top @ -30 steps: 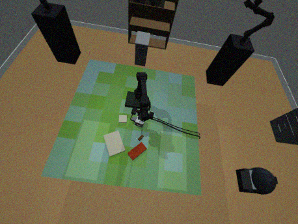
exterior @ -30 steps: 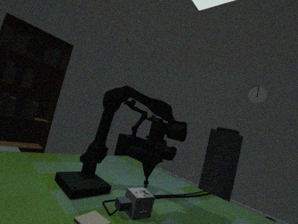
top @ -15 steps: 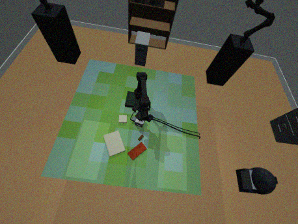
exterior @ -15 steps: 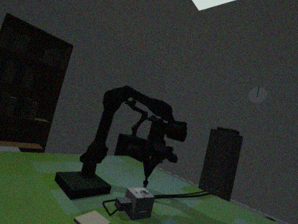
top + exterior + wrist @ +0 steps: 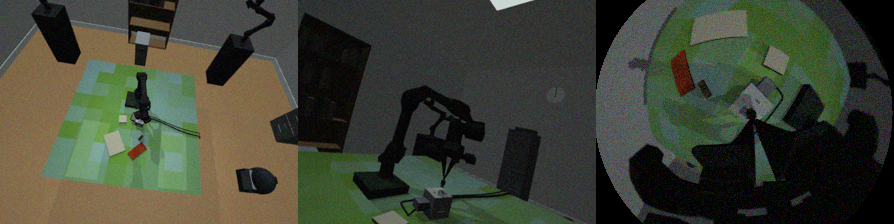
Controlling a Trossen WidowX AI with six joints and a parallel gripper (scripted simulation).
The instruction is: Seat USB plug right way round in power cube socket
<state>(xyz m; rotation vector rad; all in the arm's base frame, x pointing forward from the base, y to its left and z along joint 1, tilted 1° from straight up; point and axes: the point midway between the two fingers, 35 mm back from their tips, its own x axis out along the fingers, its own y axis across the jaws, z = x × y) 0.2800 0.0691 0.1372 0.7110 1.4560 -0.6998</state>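
Now: gripper tip 2 cm above the USB plug. Also, from my gripper tip: brown piece: 15 cm ahead, 13 cm below, 2 cm to the left; red book: 27 cm ahead, 13 cm below, 1 cm to the left; white book: 23 cm ahead, 21 cm to the right, 13 cm below.
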